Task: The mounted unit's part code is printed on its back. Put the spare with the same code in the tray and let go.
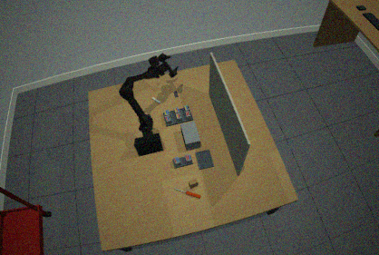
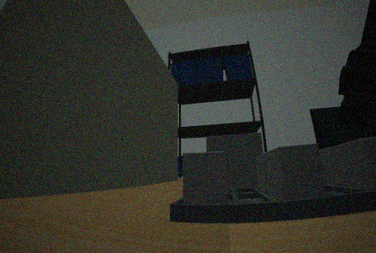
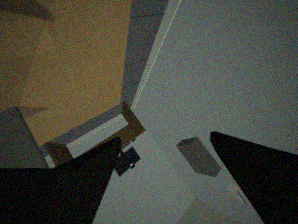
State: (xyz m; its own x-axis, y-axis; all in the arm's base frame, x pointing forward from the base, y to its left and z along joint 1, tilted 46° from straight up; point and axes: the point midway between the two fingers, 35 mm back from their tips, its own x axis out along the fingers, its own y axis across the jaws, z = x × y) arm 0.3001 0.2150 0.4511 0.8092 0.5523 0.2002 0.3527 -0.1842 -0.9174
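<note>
My gripper tip is now 31 cm to the left of the dark rack, 24 cm above it and 9 cm past it. From my gripper tip the other things lie so: tall grey panel 54 cm to the right, 18 cm ahead, 3 cm below; then grey mounted unit 52 cm to the right, 20 cm below, 6 cm behind; then white strip 25 cm below, 20 cm behind, 11 cm to the right.
</note>
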